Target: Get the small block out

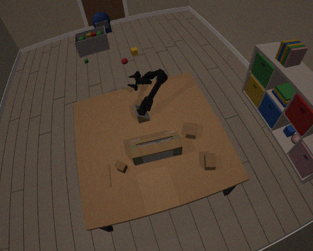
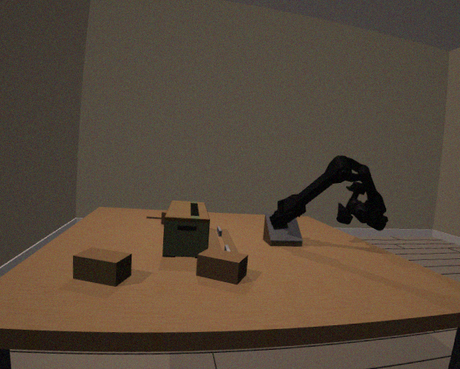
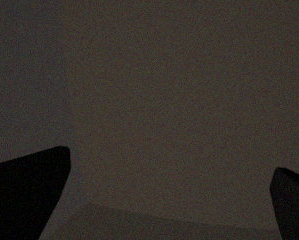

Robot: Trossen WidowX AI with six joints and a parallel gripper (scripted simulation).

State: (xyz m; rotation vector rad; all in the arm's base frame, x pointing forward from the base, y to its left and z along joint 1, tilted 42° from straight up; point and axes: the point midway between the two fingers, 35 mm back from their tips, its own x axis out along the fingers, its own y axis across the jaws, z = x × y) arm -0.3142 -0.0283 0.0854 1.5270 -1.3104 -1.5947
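The small blue block lies 67 cm ahead of my gripper tip, 1 cm to the left of it and 12 cm below it. Also, from my gripper tip: clear-fronted box 65 cm ahead, 1 cm to the right, 15 cm below; then thin stick 72 cm ahead, 44 cm to the right, 21 cm below.
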